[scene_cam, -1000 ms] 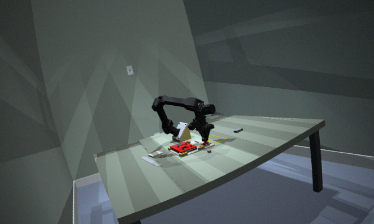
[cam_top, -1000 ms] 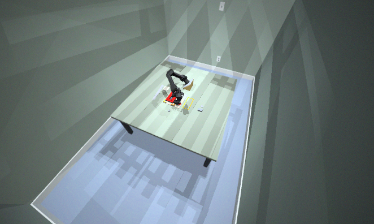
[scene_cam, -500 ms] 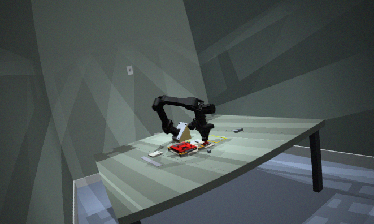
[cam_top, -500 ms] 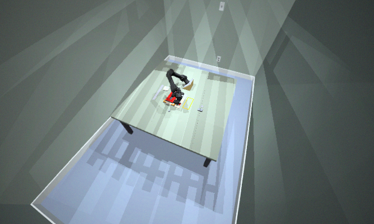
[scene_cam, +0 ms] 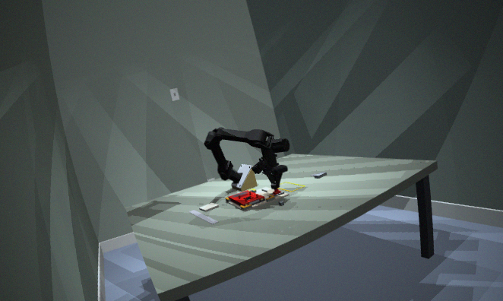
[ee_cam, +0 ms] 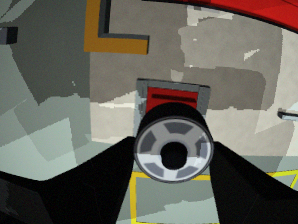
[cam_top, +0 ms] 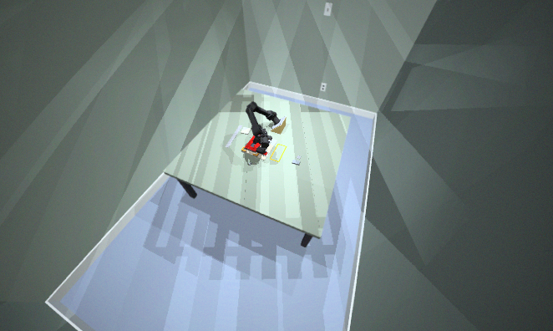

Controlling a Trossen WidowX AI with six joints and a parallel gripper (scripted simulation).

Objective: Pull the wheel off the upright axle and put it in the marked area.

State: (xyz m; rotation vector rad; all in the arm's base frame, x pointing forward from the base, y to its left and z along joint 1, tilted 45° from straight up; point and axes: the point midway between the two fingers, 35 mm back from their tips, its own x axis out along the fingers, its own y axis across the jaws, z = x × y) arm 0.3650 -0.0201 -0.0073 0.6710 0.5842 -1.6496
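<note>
Right now my gripper tip is 1 cm above the upright axle. Round my gripper tip: dark wheel (right at my gripper tip); then flat grey strip (13 cm behind, 34 cm to the right, 5 cm below); then grey block (1 cm ahead, 28 cm to the left, 4 cm below).
</note>
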